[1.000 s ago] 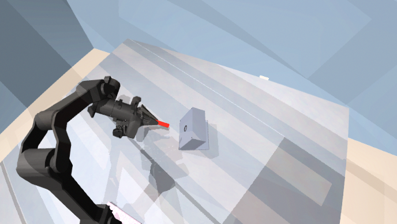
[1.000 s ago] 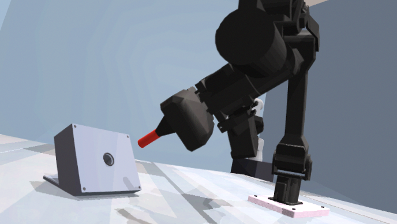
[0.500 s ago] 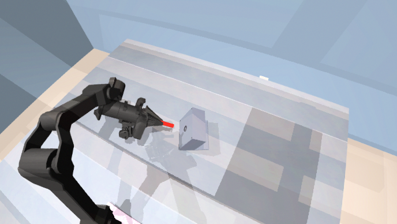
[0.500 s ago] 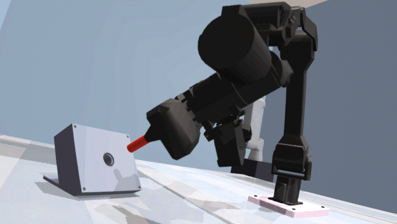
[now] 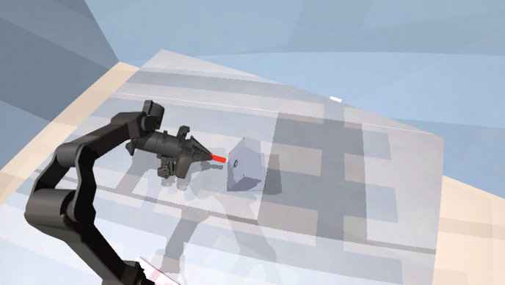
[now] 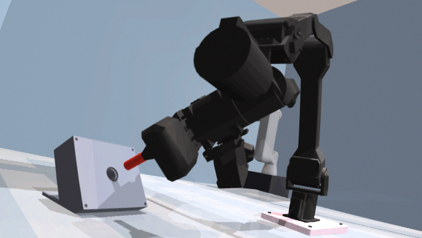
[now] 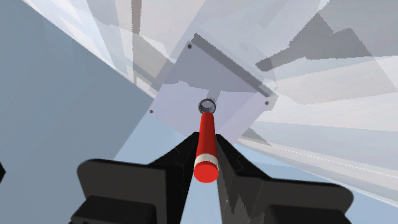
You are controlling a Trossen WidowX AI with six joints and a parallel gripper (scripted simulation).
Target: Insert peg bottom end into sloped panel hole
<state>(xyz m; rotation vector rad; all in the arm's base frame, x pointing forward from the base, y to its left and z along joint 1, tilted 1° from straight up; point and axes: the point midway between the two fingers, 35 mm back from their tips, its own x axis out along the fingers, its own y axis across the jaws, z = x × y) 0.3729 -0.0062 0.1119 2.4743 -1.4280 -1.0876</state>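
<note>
Now: gripper tip 3 cm short of the grey sloped panel, 8 cm to the left of it and 6 cm above it. Round my gripper tip: red round peg: 1 cm behind, 1 cm to the left, 1 cm above.
</note>
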